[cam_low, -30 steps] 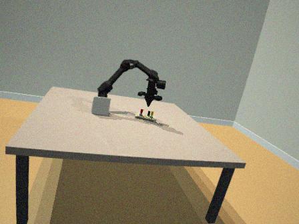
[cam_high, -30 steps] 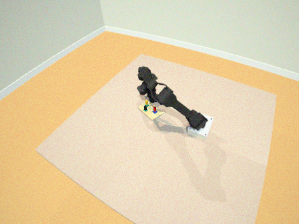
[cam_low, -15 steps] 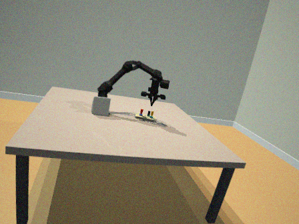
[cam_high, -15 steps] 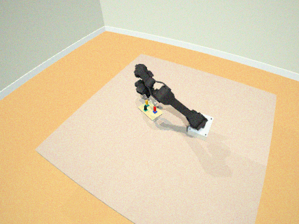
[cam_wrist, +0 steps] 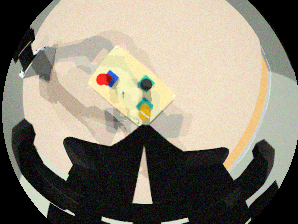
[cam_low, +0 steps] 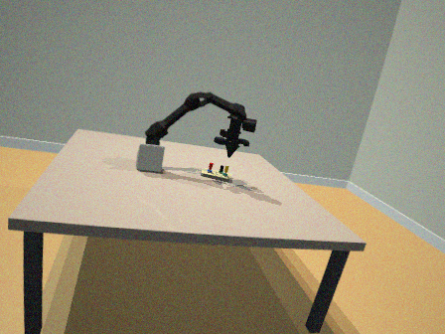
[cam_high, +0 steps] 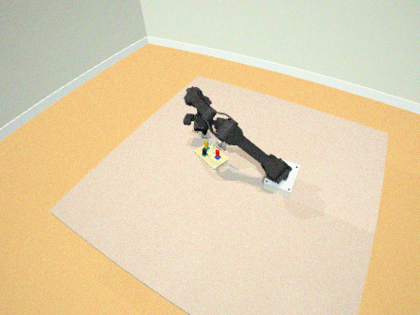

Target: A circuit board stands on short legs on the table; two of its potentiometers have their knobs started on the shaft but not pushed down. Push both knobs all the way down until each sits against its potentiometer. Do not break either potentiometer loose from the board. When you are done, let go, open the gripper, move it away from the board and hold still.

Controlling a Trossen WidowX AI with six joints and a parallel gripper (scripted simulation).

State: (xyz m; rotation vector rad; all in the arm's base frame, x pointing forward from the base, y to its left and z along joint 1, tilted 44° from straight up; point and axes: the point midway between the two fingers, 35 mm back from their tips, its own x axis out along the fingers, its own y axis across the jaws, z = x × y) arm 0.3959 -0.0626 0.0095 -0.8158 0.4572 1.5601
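The yellow knob lies 60 mm below my gripper tip. Round my gripper tip: red knob: 80 mm behind, 30 mm to the left, 60 mm below.
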